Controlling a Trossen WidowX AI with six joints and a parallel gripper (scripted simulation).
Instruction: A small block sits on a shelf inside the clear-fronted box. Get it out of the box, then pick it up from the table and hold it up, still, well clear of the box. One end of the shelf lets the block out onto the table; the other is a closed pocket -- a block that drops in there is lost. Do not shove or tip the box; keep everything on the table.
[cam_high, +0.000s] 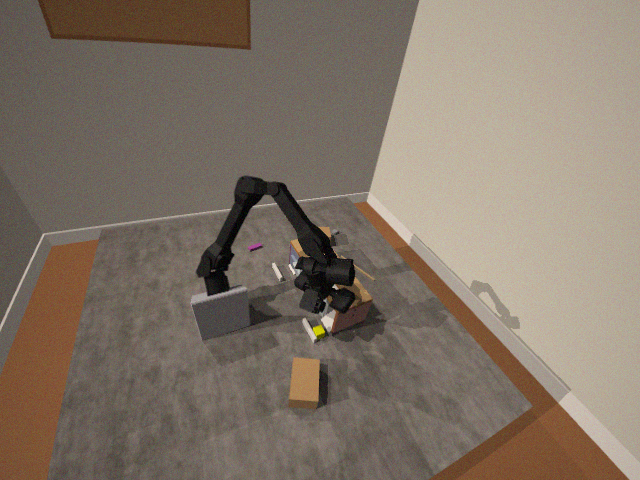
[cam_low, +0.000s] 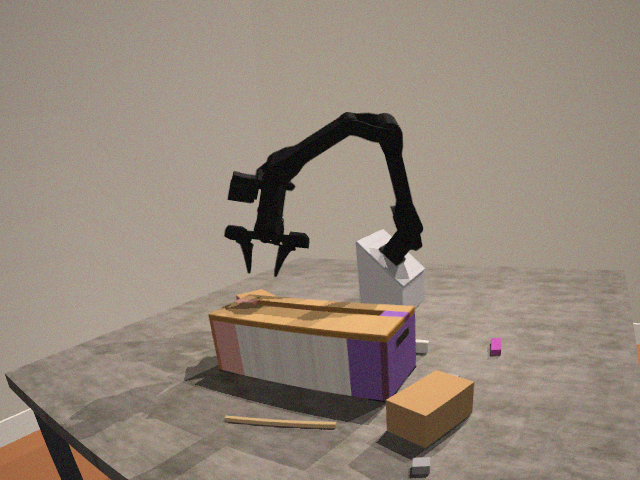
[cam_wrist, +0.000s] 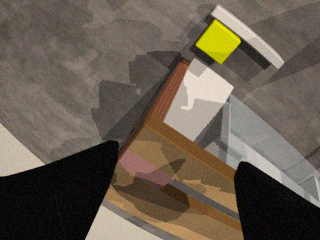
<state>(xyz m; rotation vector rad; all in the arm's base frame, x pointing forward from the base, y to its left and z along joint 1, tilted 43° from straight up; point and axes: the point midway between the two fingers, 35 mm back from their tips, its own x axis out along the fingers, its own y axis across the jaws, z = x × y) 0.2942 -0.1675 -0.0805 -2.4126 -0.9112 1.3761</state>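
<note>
My gripper tip is 15 cm above the yellow-green block and 2 cm past it. The rest, counted from my gripper tip: wooden stick 29 cm ahead, 23 cm to the left, 16 cm below.
</note>
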